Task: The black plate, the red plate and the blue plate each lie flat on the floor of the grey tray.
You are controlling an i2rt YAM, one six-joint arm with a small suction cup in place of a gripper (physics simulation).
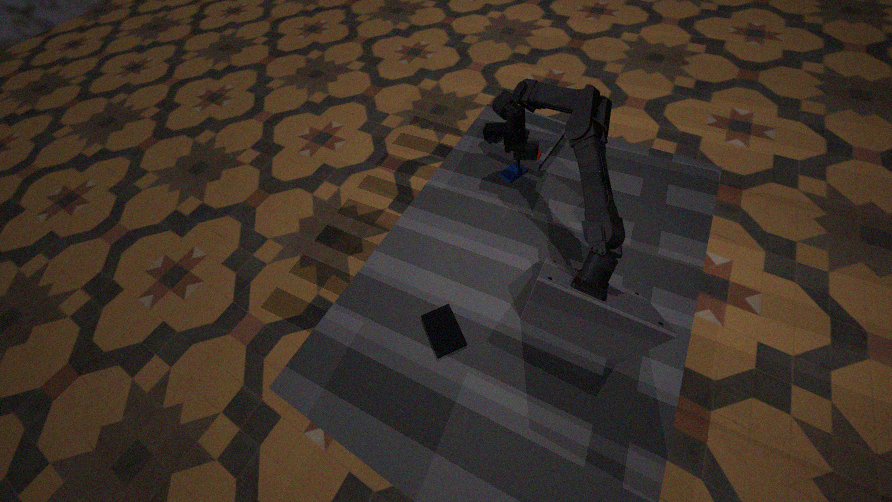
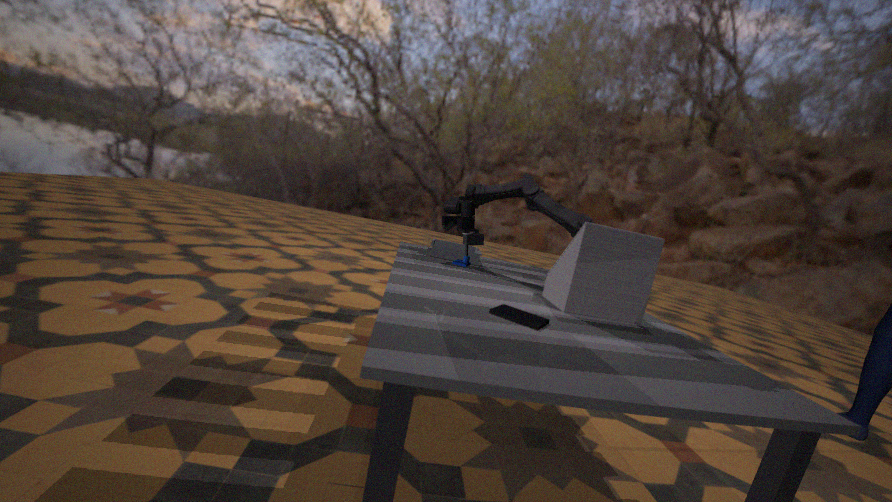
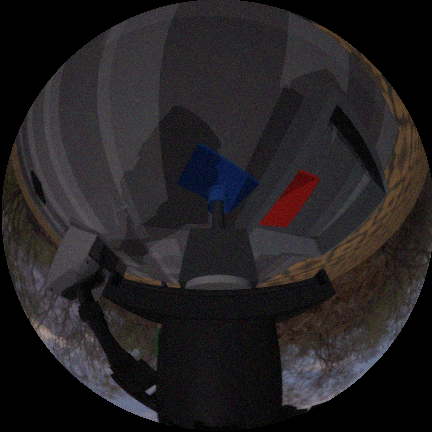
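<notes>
The black plate lies flat on the table, far from the tray. The red plate lies flat on the floor of the grey tray. The blue plate is outside the tray, low at the table top beside the tray's side wall. I cannot tell whether its corner touches that wall. My suction cup is off and stands at the blue plate's edge area, touching it or nearly so.
A large grey block carries the arm's base on the table, between the black plate and the tray's side of the table. Part of a person's blue leg shows beyond the table's right corner.
</notes>
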